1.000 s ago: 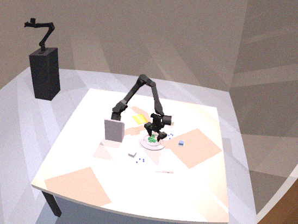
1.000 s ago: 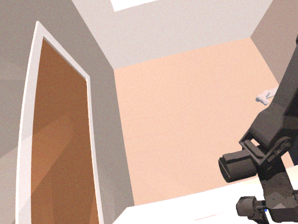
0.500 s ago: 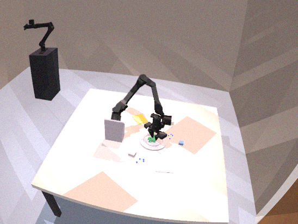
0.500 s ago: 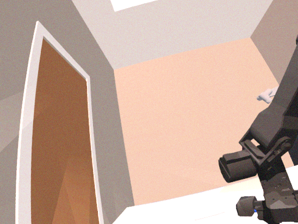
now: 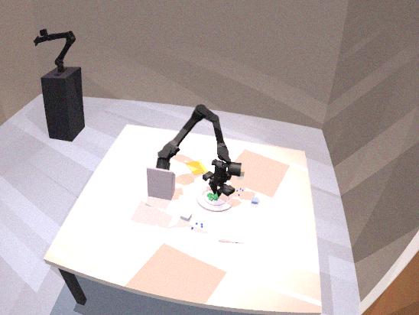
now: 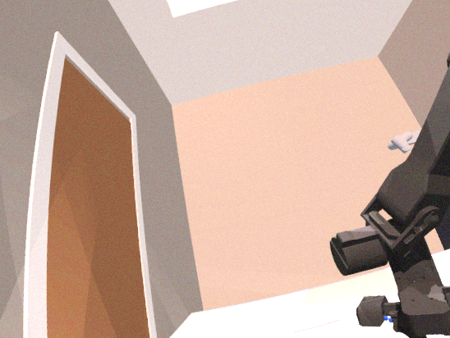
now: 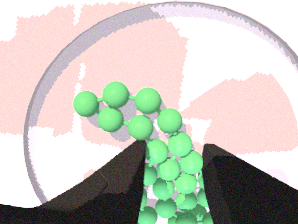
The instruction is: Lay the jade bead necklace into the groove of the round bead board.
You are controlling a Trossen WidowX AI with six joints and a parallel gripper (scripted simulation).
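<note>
Now: gripper tip 10 mm to the left of the round white bead board, 10 mm past it and 10 mm above it. From my gripper tip the other things lie so: yellow sheet: 240 mm to the left, 150 mm behind, 10 mm below; blue block: 210 mm ahead, 10 mm to the left, 10 mm below; cream block: 230 mm to the left, 120 mm ahead.
</note>
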